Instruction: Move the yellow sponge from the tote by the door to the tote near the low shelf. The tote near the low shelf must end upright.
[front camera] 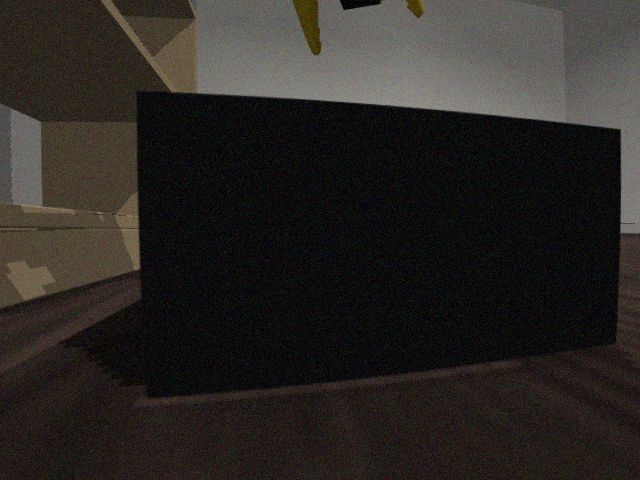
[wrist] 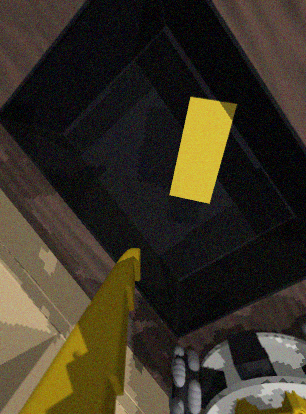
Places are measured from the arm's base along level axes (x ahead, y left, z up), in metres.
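Where they show: hand at its tool point: [front camera: 318, 48] [wrist: 140, 260]; arm's base at its link origin: [wrist: 271, 410].
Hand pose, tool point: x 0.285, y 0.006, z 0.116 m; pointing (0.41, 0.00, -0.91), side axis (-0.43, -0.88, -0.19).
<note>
Things, the pixels of their top centre, and the offset from my tool point.
- black tote at its top centre: [front camera: 335, 179] [wrist: 168, 177] dx +0.020, dy -0.013, dz -0.106 m
- yellow sponge at its top centre: [wrist: 200, 153] dx +0.027, dy -0.050, dz -0.141 m
A black tote [front camera: 377, 237] [wrist: 60, 85] stands upright on the floor beside the low shelf. The yellow sponge [wrist: 202, 150] shows inside the tote's opening in the wrist view, toward the right wall, apart from the jaw; whether it lies flat or tilted is hard to tell. In the front view the tote's near wall hides the inside. My gripper [front camera: 367, 34] is open and empty, with its two yellow jaws spread above the tote's rim. In the wrist view one notched jaw [wrist: 107, 320] shows, its tip over the tote's lower-left wall. The tote by the door does not show.
The low wooden shelf [front camera: 87, 165] [wrist: 25, 295] stands close along the tote's left side. My base's round white plate [wrist: 287, 345] and a grey roller wheel [wrist: 179, 370] are near the tote's lower corner. A pale wall [front camera: 465, 67] rises behind the tote.
</note>
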